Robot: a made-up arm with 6 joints. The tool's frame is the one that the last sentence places.
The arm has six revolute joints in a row. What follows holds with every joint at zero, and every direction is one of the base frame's. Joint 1 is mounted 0.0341 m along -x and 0.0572 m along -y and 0.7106 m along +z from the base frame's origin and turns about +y. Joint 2 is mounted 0.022 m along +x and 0.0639 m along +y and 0.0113 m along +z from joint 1 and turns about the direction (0.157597, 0.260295, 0.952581). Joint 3 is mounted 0.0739 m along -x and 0.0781 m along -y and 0.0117 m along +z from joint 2 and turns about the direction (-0.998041, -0.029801, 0.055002). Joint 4 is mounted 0.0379 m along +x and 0.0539 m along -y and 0.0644 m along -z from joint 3 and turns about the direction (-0.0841, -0.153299, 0.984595). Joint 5 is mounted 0.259 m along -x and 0.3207 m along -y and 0.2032 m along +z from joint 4 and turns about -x. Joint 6 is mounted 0.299 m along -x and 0.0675 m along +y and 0.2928 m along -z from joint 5 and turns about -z. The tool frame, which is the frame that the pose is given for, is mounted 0.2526 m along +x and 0.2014 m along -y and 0.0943 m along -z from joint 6; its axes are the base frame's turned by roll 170.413, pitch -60.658 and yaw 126.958 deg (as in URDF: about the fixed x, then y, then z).
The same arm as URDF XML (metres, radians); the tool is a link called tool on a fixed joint. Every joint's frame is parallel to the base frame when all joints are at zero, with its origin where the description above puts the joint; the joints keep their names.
<robot name="arm">
<joint name="joint 1" type="continuous"><parent link="base"/><child link="link1"/><origin xyz="-0.0341 -0.0572 0.7106"/><axis xyz="0 1 0"/></joint>
<joint name="joint 2" type="continuous"><parent link="link1"/><child link="link2"/><origin xyz="0.022 0.0639 0.0113"/><axis xyz="0.157597 0.260295 0.952581"/></joint>
<joint name="joint 3" type="continuous"><parent link="link2"/><child link="link3"/><origin xyz="-0.0739 -0.0781 0.0117"/><axis xyz="-0.998041 -0.029801 0.055002"/></joint>
<joint name="joint 4" type="continuous"><parent link="link3"/><child link="link4"/><origin xyz="0.0379 -0.0539 -0.0644"/><axis xyz="-0.0841 -0.153299 0.984595"/></joint>
<joint name="joint 5" type="continuous"><parent link="link4"/><child link="link5"/><origin xyz="-0.259 -0.3207 0.2032"/><axis xyz="-1 0 0"/></joint>
<joint name="joint 6" type="continuous"><parent link="link5"/><child link="link6"/><origin xyz="-0.299 0.0675 -0.2928"/><axis xyz="0 0 -1"/></joint>
<joint name="tool_joint" type="fixed"><parent link="link6"/><child link="tool"/><origin xyz="0.2526 -0.2014 -0.0943" rpy="2.9743 -1.0587 2.2158"/></joint>
<link name="base"/>
<link name="link1"/>
<link name="link2"/>
<link name="link3"/>
<link name="link4"/>
<link name="link5"/>
<link name="link6"/>
<link name="tool"/>
</robot>

